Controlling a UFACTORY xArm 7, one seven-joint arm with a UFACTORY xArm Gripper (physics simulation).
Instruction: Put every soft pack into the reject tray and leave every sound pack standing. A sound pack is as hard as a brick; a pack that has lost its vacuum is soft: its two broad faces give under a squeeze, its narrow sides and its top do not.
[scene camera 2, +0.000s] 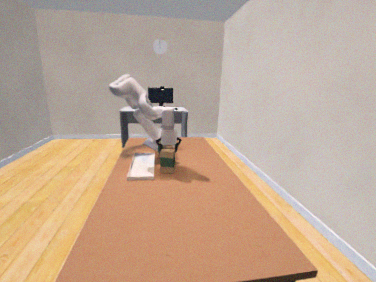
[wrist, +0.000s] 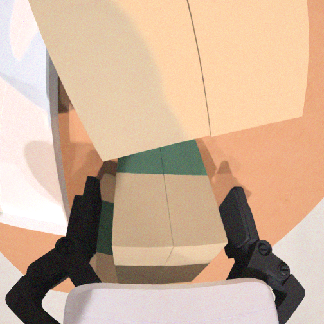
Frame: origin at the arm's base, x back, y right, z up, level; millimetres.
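Seen in the pictures: arm's base, origin of its link: (scene camera 2: 157, 138).
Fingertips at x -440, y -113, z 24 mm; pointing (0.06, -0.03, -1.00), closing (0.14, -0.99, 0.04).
Note:
Pixels of each thing's top centre, then the offset from my fingertips to it. Level surfaces: height alone.
- nearest pack, centre of its top: (scene camera 2: 167, 160) dx -124, dy +8, dz -10 mm
- white reject tray, centre of its top: (scene camera 2: 143, 162) dx -26, dy +171, dz -68 mm
- brown table, height of its surface: dz -90 mm
In the wrist view, a large beige pack (wrist: 190, 65) with a seam fills the top, close to the camera. Below it a beige pack with a green band (wrist: 167, 210) stands upright between my open fingers, with a gap on each side. Part of another green-banded pack (wrist: 105, 227) shows beside the left finger, mostly hidden. In the scene view, the nearest pack (scene camera 2: 167, 161) stands upright and hides what is behind it. My gripper (scene camera 2: 169, 149) (wrist: 165, 195) is open, pointing down, low around the middle pack and holding nothing. The white reject tray (scene camera 2: 142, 177) (wrist: 25, 200) lies left of the packs.
The brown table (scene camera 2: 185, 225) (wrist: 280, 175) carries the tray and packs. The tray's side wall runs close to the packs on their left. A grey desk (scene camera 2: 129, 116) with a dark monitor (scene camera 2: 161, 95) stands behind the arm.

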